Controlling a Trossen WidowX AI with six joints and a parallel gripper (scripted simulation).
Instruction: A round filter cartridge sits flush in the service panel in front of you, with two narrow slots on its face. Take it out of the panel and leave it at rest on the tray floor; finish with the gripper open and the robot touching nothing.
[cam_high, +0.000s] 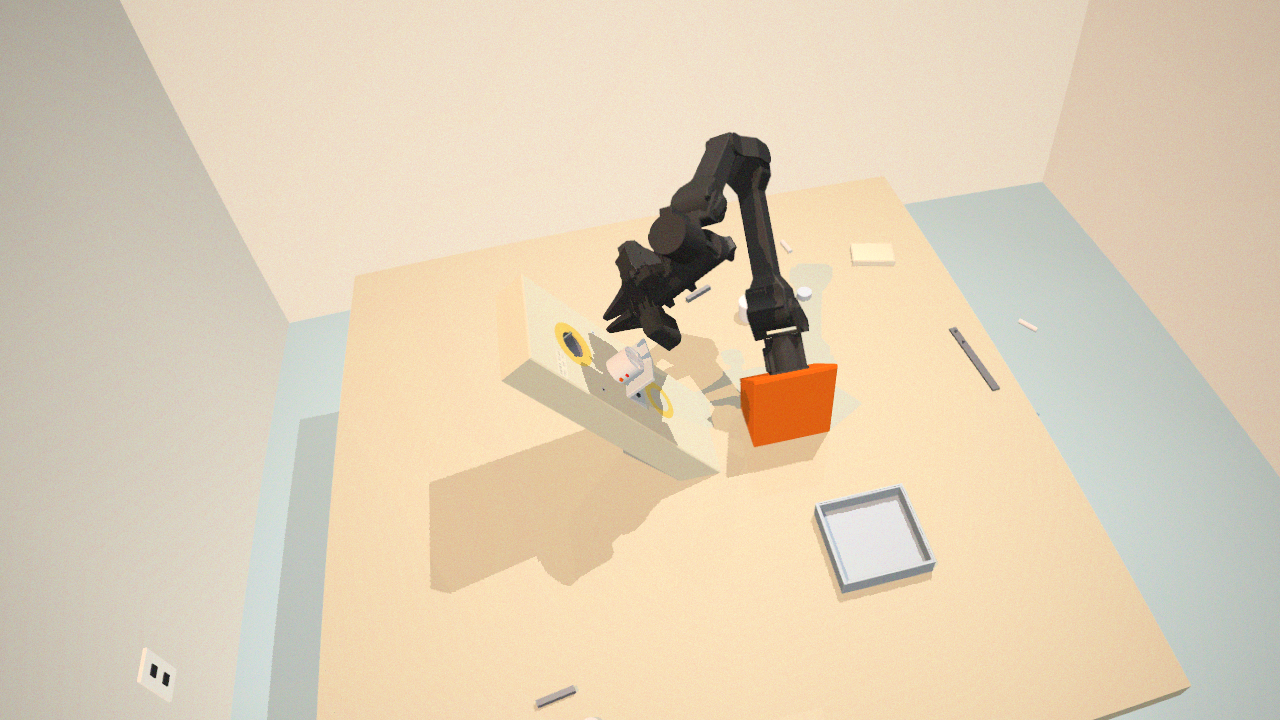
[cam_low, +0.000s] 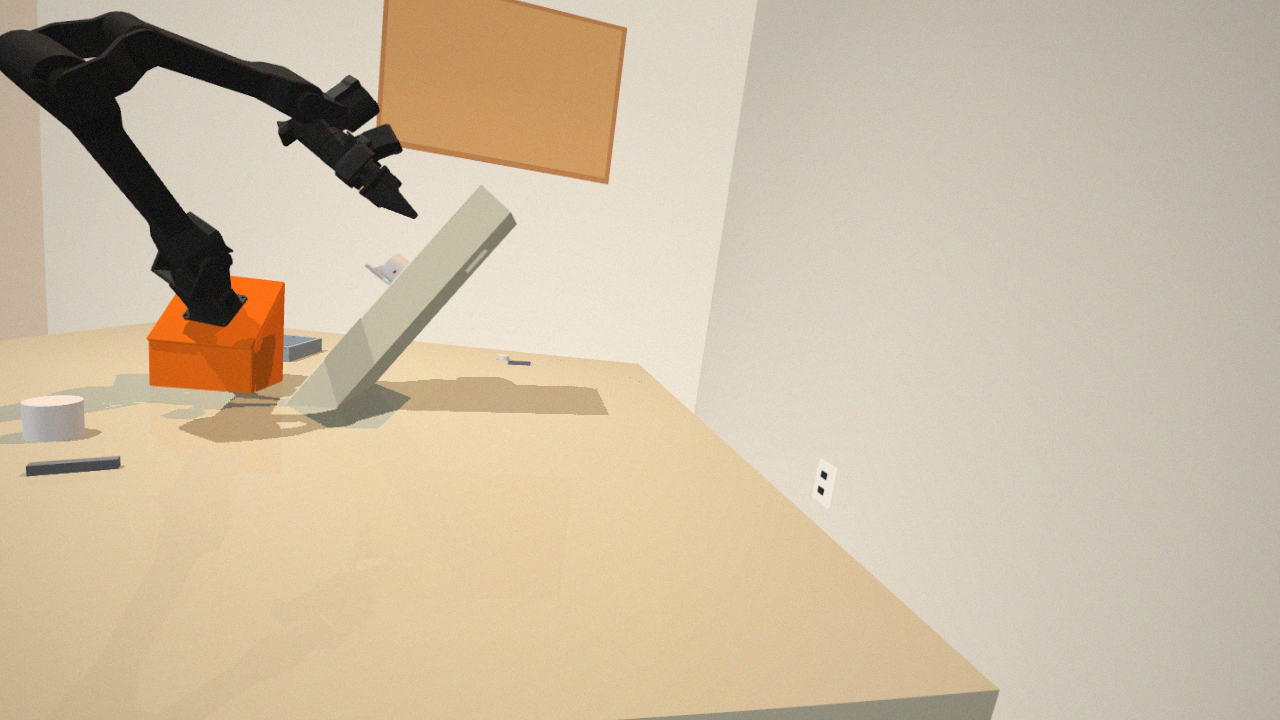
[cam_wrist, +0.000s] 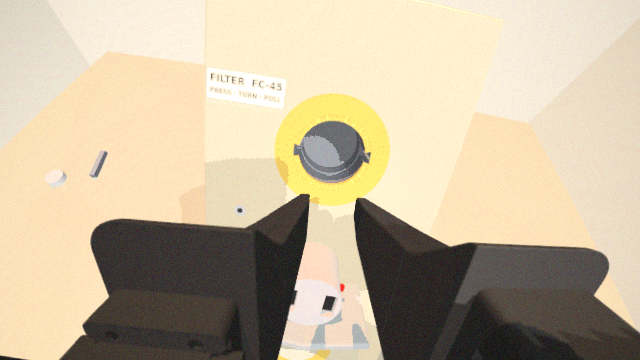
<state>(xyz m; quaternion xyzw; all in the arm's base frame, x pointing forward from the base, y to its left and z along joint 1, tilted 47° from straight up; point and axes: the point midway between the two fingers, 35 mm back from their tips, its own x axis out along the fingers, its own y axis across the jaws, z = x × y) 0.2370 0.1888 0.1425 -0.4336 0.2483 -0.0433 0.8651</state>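
Right now my gripper tip is 90 mm above the white round filter cartridge and 20 mm past it. The rest, counted from my gripper tip: flat block 560 mm behind, 430 mm to the right, 310 mm below; then grey tray 380 mm behind, 310 mm below, 250 mm to the left.
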